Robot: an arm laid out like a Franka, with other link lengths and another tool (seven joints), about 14 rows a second.
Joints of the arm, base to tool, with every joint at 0 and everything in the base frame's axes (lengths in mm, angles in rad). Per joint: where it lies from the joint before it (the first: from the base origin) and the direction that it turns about. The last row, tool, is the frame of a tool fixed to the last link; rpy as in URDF.
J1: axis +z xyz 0 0 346.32
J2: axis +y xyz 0 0 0
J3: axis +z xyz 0 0 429.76
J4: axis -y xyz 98.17 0 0
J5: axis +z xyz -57.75 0 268.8
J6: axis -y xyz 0 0 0
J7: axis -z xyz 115.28 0 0
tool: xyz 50 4 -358.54 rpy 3.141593 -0.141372 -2.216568
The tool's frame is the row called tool.
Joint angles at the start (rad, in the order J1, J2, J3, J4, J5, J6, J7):
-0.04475, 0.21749, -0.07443, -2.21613, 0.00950, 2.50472, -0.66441
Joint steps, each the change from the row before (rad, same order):
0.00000, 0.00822, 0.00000, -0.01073, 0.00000, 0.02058, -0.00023
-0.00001, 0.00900, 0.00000, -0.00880, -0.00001, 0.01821, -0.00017
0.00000, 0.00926, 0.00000, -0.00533, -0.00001, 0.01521, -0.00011
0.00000, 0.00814, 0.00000, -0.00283, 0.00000, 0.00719, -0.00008
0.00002, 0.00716, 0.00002, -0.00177, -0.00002, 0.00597, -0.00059
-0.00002, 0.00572, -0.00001, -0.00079, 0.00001, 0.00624, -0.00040
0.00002, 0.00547, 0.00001, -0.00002, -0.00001, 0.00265, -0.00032
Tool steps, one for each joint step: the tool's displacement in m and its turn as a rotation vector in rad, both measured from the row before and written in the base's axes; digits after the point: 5 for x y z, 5 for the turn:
0.00061, -0.00022, -0.00540, -0.00095, -0.00155, 0.00026
0.00061, -0.00022, -0.00549, -0.00085, -0.00033, 0.00022
0.00127, -0.00028, -0.00481, -0.00087, -0.00054, 0.00020
-0.00009, -0.00009, -0.00460, -0.00020, 0.00381, 0.00012
0.00013, -0.00006, -0.00384, -0.00026, 0.00300, 0.00069
0.00092, -0.00018, -0.00257, -0.00045, 0.00032, 0.00043
0.00011, -0.00004, -0.00277, -0.00010, 0.00286, 0.00039

